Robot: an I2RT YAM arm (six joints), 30 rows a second.
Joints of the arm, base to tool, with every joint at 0 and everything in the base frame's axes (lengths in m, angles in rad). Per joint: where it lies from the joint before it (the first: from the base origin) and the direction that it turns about. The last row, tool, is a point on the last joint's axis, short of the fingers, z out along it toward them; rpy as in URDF.
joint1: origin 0 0 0.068 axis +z
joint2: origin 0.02 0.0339 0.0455 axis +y
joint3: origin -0.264 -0.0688 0 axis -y
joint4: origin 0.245 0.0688 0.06 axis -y
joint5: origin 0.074 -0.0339 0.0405 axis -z
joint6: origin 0.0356 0 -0.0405 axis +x
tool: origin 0 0 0 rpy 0 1.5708 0
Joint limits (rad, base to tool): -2.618..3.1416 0..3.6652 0..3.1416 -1.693..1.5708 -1.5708..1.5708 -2.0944..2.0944
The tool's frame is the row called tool.
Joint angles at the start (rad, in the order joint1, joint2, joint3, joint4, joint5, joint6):
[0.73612, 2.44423, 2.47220, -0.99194, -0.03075, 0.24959]
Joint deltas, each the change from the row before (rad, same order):
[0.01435, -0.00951, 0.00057, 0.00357, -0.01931, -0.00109]
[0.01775, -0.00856, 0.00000, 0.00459, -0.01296, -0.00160]
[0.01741, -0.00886, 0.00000, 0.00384, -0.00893, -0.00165]
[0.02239, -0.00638, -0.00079, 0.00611, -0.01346, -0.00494]
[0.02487, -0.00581, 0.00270, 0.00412, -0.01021, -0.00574]
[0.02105, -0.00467, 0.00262, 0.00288, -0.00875, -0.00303]
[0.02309, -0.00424, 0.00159, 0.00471, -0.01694, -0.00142]
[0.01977, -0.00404, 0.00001, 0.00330, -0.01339, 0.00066]
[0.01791, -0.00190, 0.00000, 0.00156, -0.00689, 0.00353]
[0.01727, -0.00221, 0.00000, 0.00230, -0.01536, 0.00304]
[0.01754, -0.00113, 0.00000, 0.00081, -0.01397, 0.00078]
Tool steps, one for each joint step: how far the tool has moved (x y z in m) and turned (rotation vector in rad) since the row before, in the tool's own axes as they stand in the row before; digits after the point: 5 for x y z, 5 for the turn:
[0.00011, 0.00864, -0.00473, -0.02997, -0.00596, -0.01336]
[0.00067, 0.01015, -0.00390, -0.02568, -0.00621, -0.01669]
[0.00059, 0.00988, -0.00393, -0.02160, -0.00667, -0.01644]
[0.00159, 0.01240, -0.00228, -0.02872, -0.00346, -0.02360]
[0.00149, 0.01370, -0.00258, -0.02737, -0.00450, -0.02638]
[0.00121, 0.01161, -0.00201, -0.02328, -0.00319, -0.02039]
[0.00158, 0.01287, -0.00138, -0.03267, -0.00101, -0.02036]
[0.00157, 0.01092, -0.00088, -0.02658, 0.00074, -0.01534]
[0.00183, 0.00949, 0.00020, -0.01829, 0.00275, -0.01051]
[0.00172, 0.00950, 0.00006, -0.02639, 0.00377, -0.01064]
[0.00211, 0.00941, 0.00075, -0.02460, 0.00623, -0.01269]

